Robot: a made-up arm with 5 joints.
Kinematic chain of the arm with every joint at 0, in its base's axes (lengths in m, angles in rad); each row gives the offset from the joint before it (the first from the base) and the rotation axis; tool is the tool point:
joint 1: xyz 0 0 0.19 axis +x
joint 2: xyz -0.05 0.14 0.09 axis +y
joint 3: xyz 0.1 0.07 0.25 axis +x
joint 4: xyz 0 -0.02 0.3 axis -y
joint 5: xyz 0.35 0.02 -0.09 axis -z
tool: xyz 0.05 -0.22 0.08
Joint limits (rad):
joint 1: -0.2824..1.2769
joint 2: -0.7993..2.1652
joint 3: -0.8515..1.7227
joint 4: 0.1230..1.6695
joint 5: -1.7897..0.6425
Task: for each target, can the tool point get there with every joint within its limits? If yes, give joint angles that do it. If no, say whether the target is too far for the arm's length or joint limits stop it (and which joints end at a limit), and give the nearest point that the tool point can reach.
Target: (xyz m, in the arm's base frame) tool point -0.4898 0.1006 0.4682
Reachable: no: joint limits stop it (at a limit: joint 1, joint 2, joint 4, joint 5) | nearest point -0.4847 -0.0085 0.8491 | short by 0.396 m
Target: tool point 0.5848 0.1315 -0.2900
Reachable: yes | joints 0.8801 1.6124 0.6011 0.7247 -0.4223
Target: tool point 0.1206 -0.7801 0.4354
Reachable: yes | joints 0.4109 -0.3016 1.4820 1.2380 -1.5796
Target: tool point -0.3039 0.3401 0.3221
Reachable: no: joint limits stop it (at a limit: joint 1, joint 3, joint 4) | nearest point -0.2861 0.2259 0.0359 | short by 0.309 m
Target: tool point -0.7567 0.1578 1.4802
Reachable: no: too far | nearest point -0.6472 0.1360 1.3023 | short by 0.210 m
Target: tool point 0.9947 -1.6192 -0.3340
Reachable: no: too far | nearest point 0.5313 -0.8848 0.0894 | short by 0.966 m
